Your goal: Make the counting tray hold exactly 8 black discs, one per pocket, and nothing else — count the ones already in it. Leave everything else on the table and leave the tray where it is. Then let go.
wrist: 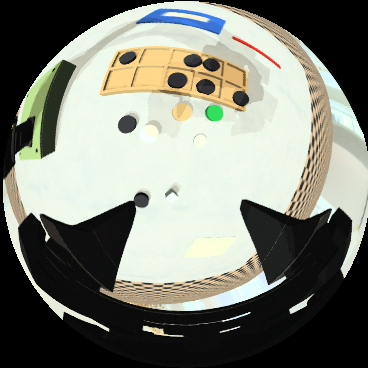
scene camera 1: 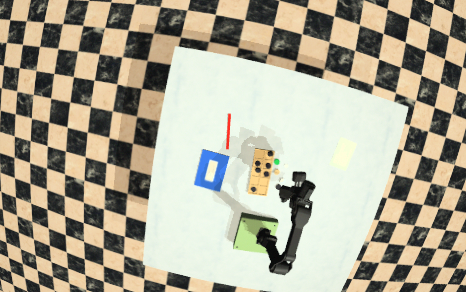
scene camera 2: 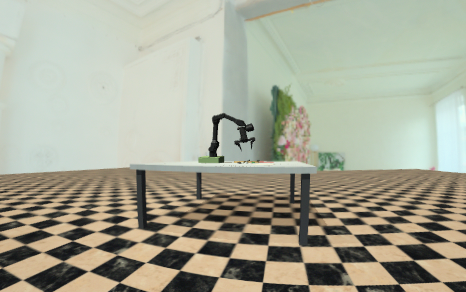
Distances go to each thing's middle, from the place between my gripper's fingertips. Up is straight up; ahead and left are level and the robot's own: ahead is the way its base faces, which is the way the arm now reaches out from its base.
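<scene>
There is the tan counting tray (scene camera 1: 258, 180), 110 mm below my hand, and it sits 160 mm to the left of my hand and 50 mm behind it.
</scene>
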